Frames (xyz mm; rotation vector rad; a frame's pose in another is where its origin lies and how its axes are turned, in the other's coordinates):
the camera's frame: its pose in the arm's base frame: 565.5 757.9 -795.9 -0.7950 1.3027 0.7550
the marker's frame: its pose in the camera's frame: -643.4 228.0 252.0 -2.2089 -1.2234 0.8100
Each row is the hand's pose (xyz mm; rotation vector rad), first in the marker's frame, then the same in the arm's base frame.
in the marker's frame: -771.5 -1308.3 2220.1 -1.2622 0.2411 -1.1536
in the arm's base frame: -342.4 675.6 2393.8 -0.3767 -2.2181 0.9241
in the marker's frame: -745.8 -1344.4 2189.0 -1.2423 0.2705 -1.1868
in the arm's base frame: -350.8 728.0 2383.0 -0.3870 -2.1807 0.9020
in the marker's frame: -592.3 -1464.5 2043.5 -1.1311 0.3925 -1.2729
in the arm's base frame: -411.0 942.9 2286.2 -0.4587 -2.0252 0.8647
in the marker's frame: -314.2 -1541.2 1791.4 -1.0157 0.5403 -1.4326
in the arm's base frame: -508.4 1214.2 2033.9 -0.4962 -1.8349 0.7500
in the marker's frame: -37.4 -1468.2 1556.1 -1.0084 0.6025 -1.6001
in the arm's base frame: -594.9 1357.4 1703.3 -0.4425 -1.7525 0.5970
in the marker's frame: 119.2 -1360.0 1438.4 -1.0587 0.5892 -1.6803
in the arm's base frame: -643.7 1376.9 1485.7 -0.3792 -1.7628 0.5114
